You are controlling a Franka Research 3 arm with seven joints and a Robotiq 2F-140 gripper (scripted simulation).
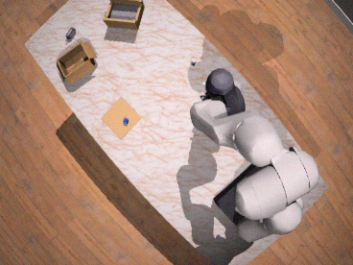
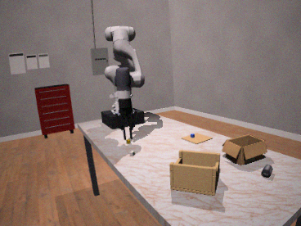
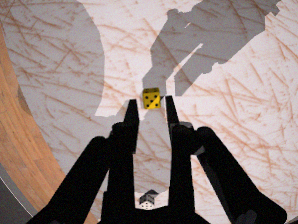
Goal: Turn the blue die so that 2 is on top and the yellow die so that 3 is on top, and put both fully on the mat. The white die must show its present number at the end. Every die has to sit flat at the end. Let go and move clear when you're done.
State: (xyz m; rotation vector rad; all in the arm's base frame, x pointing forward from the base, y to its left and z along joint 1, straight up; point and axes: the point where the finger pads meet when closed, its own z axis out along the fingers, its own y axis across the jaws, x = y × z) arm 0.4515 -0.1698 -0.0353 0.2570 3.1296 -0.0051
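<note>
Right now the yellow die is 1 cm behind my hand and 5 cm below it. Round my hand: white die (18 cm ahead, 6 cm to the right, 5 cm below); blue die (18 cm ahead, 36 cm to the left, 5 cm below); tan mat (21 cm ahead, 37 cm to the left, 6 cm below).
</note>
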